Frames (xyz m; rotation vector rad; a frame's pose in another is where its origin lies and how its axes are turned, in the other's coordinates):
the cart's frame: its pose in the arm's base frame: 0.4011 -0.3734 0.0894 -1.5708 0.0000 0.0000
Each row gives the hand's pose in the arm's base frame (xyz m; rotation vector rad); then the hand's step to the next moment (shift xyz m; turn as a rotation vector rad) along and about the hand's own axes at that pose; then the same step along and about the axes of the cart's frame.
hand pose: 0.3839 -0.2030 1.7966 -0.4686 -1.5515 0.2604
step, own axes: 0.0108 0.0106 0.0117 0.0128 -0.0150 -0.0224
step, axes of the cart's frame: -0.0100 -0.0044 0.0157 0.0205 -0.0191 -0.0103
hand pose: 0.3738 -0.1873 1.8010 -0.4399 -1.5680 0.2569
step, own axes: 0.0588 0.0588 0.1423 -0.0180 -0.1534 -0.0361
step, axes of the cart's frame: -0.1344 -0.0207 0.0931 0.0177 -0.0509 -0.1492
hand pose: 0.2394 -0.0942 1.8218 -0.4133 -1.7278 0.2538
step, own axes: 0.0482 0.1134 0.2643 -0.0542 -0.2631 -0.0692
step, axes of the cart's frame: -0.2511 0.0532 0.1384 0.0412 -0.0678 -0.2658
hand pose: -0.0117 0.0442 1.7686 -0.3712 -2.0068 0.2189
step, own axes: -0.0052 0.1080 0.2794 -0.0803 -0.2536 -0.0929
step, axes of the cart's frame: -0.2301 0.1630 0.1013 0.0748 -0.0535 -0.2663
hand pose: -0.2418 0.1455 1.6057 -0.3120 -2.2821 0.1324
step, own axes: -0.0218 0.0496 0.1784 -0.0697 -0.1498 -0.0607
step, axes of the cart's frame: -0.1101 0.1442 0.0430 0.0628 -0.0195 -0.1633
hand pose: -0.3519 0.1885 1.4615 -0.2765 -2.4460 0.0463
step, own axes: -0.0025 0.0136 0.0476 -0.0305 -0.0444 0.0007
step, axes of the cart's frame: -0.0255 0.0400 0.0145 0.0143 0.0149 -0.0498
